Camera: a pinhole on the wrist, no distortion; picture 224 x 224 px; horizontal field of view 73.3 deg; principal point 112.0 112.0 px. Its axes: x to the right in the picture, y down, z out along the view. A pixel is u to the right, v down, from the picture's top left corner.
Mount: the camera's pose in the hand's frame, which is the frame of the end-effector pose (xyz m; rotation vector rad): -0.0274 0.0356 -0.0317 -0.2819 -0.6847 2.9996
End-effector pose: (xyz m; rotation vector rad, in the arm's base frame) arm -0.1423 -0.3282 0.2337 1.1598 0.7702 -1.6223
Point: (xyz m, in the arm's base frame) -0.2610 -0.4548 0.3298
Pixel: 89 110
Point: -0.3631 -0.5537 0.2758
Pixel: 45 117
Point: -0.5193 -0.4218 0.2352
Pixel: 42 207
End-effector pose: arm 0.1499 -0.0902 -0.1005 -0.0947 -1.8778 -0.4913
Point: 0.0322 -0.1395 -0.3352
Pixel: 162 162
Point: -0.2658 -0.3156 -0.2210
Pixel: 47 181
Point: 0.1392 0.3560 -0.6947
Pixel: outside the picture
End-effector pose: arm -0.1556 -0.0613 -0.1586 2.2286 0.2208 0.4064
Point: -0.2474 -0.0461 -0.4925
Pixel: 142 204
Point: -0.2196 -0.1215 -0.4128
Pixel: 139 159
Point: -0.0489 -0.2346 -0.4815
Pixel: 81 108
